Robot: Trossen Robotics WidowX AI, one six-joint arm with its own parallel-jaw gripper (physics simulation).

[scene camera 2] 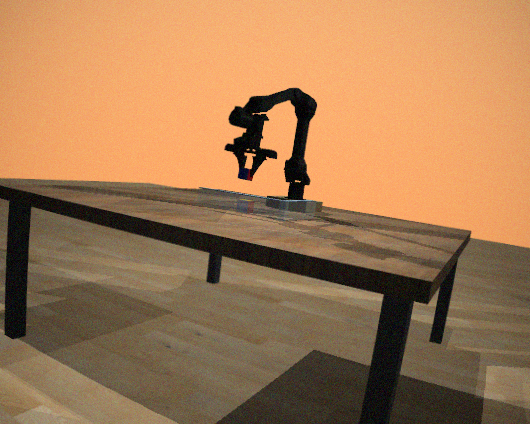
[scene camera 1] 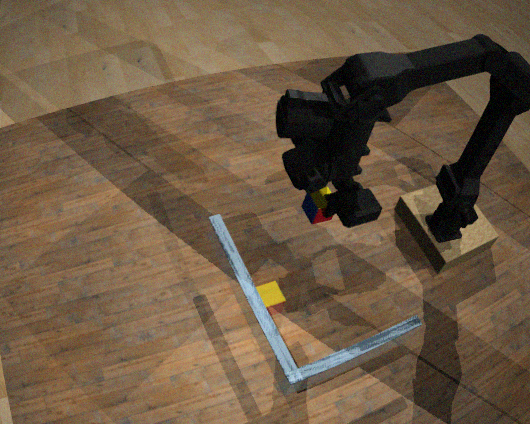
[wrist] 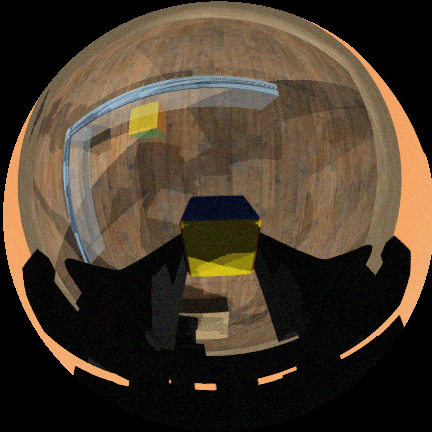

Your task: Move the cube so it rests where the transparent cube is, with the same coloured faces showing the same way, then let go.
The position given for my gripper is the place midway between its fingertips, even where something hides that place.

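Here is my gripper (scene camera 1: 321, 206), (scene camera 2: 246, 175), (wrist: 218, 236), and it holds a cube (scene camera 1: 314, 205), (wrist: 219, 233); nothing else touches it. I see a transparent cube (wrist: 147, 120) as well. An L-shaped rail (wrist: 204, 90) is visible to me too.
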